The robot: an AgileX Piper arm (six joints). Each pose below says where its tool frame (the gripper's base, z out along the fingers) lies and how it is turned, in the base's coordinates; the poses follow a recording.
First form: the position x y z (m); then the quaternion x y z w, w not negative.
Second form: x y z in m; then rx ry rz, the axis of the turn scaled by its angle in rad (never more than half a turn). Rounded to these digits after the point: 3 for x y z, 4 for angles.
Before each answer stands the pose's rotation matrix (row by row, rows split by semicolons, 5 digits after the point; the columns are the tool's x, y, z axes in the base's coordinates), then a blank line. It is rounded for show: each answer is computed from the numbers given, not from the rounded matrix.
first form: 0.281, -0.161, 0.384, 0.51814, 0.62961, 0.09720, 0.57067
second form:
0.18828 0.54152 0.81933; 0.76340 0.44416 -0.46898; -0.61788 0.71378 -0.32977

0.281, -0.161, 0.384, 1.2159, 1.4774, 0.2281
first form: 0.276, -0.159, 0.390, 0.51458, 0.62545, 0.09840, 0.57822
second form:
0.19826 0.52989 0.82456; 0.75748 0.45105 -0.47199; -0.62203 0.71817 -0.31196

0.276, -0.159, 0.390, 1.2037, 1.4630, 0.2302
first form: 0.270, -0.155, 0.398, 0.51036, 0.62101, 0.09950, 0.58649
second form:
0.20889 0.51717 0.83000; 0.75060 0.45926 -0.47507; -0.62688 0.72223 -0.29225

0.270, -0.155, 0.398, 1.1897, 1.4477, 0.2320
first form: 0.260, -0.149, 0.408, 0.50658, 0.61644, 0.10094, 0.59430
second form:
0.21963 0.50457 0.83497; 0.74453 0.46638 -0.47767; -0.63043 0.72657 -0.27324

0.260, -0.149, 0.408, 1.1771, 1.4324, 0.2346
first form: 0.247, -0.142, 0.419, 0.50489, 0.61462, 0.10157, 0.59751
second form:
0.22386 0.49925 0.83704; 0.74200 0.46954 -0.47850; -0.63192 0.72820 -0.26534

0.247, -0.142, 0.419, 1.1717, 1.4263, 0.2357
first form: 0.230, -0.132, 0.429, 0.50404, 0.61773, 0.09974, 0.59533
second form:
0.21693 0.50396 0.83604; 0.74147 0.47200 -0.47691; -0.63495 0.72336 -0.27128

0.230, -0.132, 0.429, 1.1707, 1.4348, 0.2317
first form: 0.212, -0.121, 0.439, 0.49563, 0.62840, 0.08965, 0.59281
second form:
0.19415 0.51662 0.83391; 0.72920 0.49263 -0.47496; -0.65618 0.70030 -0.28108

0.212, -0.121, 0.439, 1.1524, 1.4611, 0.2084
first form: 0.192, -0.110, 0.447, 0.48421, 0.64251, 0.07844, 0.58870
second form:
0.16206 0.52986 0.83246; 0.71458 0.51878 -0.46931; -0.68053 0.67091 -0.29456

0.192, -0.110, 0.447, 1.1278, 1.4964, 0.1827
